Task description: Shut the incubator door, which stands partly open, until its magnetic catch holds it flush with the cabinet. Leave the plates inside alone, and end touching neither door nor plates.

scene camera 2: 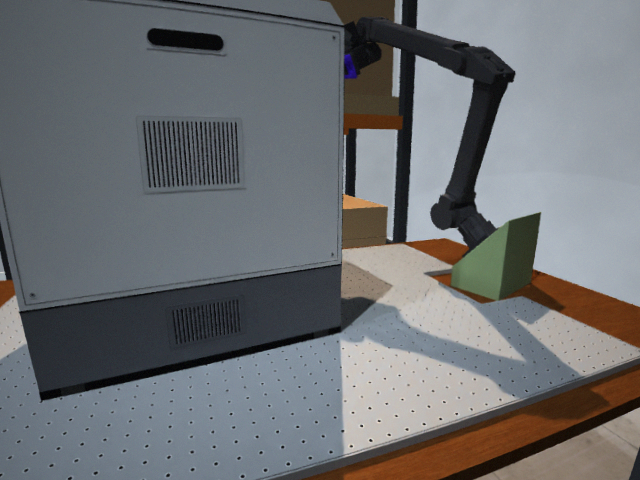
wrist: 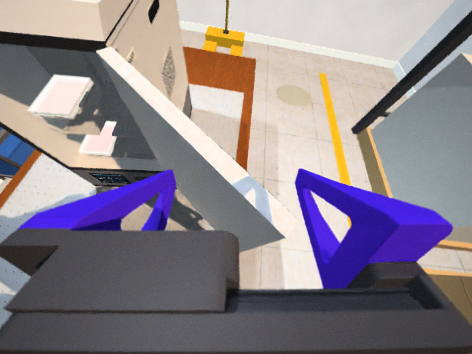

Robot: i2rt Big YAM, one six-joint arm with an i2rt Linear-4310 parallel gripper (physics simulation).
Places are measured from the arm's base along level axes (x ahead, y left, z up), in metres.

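Pixels of known places: gripper, between the fingertips: (wrist: 235, 176); arm's base, origin of its link: (scene camera 2: 487, 245).
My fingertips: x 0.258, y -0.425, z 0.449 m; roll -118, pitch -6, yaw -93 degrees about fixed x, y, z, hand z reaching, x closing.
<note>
Ahead of a thing's pixels: the offset from my fingertips to its top centre. "pt": to the spot under its first point. Level surfaces: height alone.
The incubator cabinet (scene camera 2: 284, 155) (wrist: 50, 15) shows its vented outer side in the scene view and its open front in the wrist view. Its door @(pt dx +0.056, dy +0.047, dz -0.095 m) (wrist: 192, 170) stands open at an angle, its free edge toward the gripper. The door does not show in the scene view. Pale pink plates @(dx +0.317, dy +0.380, dz -0.194 m) (wrist: 62, 95) @(dx +0.317, dy +0.380, dz -0.350 m) (wrist: 100, 144) sit inside. My gripper (wrist: 235, 176) is open and empty, its blue fingers wide apart. In the wrist view the outer part of the door appears between the fingers; whether they touch it I cannot tell. In the scene view the gripper is partly hidden behind the cabinet.
The cabinet stands on a perforated board @(dz -0.541 m) (scene camera 2: 392, 392) on a wooden table @(dz -0.554 m) (scene camera 2: 599, 387) (wrist: 215, 70). A green wedge block (scene camera 2: 478, 266) stands by the arm's base. A rack (scene camera 2: 405, 170) with boxes (scene camera 2: 364, 224) is behind. A yellow stand (wrist: 225, 37) is on the floor beyond.
</note>
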